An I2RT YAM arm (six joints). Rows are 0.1 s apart.
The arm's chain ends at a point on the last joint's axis. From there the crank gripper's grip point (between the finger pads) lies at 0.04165 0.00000 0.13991 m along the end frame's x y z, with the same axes.
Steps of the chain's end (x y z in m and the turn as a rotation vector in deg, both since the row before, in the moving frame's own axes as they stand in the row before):
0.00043 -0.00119 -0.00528 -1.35 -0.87 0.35
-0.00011 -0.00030 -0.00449 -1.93 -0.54 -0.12
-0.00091 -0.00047 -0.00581 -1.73 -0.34 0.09
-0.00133 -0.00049 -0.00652 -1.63 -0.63 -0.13
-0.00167 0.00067 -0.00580 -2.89 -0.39 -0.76
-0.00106 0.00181 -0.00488 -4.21 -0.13 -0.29
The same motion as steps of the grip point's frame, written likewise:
-0.00171 0.00236 -0.00471 -1.35 -0.87 0.35
-0.00143 0.00433 -0.00418 -1.93 -0.54 -0.12
-0.00174 0.00382 -0.00563 -1.73 -0.34 0.09
-0.00287 0.00340 -0.00613 -1.63 -0.63 -0.13
-0.00258 0.00719 -0.00568 -2.89 -0.39 -0.76
-0.00135 0.01187 -0.00516 -4.21 -0.13 -0.29

